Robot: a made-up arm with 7 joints. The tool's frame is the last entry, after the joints.
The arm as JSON. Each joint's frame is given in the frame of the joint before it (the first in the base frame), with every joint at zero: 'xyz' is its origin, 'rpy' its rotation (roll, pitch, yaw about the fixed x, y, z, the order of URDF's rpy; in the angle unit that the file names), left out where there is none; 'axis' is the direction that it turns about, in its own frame. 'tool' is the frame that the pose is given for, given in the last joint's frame.
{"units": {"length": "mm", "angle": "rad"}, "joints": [
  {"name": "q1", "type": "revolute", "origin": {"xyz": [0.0, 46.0, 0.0], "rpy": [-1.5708, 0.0, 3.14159]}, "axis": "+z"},
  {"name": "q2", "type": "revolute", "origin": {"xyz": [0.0, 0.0, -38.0], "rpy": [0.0, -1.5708, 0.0]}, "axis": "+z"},
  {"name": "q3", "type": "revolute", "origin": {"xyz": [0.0, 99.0, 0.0], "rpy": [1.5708, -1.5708, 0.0]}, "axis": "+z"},
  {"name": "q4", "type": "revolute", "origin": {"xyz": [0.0, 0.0, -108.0], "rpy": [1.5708, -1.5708, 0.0]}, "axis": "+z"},
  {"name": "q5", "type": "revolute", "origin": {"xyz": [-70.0, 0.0, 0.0], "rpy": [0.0, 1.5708, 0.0]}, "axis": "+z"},
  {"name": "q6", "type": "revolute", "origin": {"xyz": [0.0, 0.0, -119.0], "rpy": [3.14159, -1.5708, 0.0]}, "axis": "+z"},
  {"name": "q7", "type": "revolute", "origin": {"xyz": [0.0, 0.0, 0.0], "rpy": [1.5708, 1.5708, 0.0]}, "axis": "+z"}
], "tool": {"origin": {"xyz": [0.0, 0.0, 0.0], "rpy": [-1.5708, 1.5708, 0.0]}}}
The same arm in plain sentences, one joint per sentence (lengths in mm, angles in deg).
The arm has seven revolute joints in a row. What follows holds with every joint at zero, and every direction is one of the base frame's. Joint 1 lies 46 mm along +y from the base frame's origin and rotates about -y. Joint 2 lies 38 mm along +y from joint 1 and rotates about +x. Joint 3 lies 99 mm along -z from joint 2 and rotates about +z. Joint 4 lies 108 mm along -z from joint 3 and rotates about -y. Joint 5 lies 70 mm along -z from joint 4 and rotates about +z. Joint 6 lies 119 mm along -z from joint 5 and rotates about +y. Joint 7 lies at the same point as joint 6 and rotates about -x. The tool frame, which is the frame that the pose is given for, lies at the same point as joint 7; its axes are the base frame's turned by roll 0, pitch 0 and yaw 0 deg (as in URDF: about the fixed x, then y, then z).
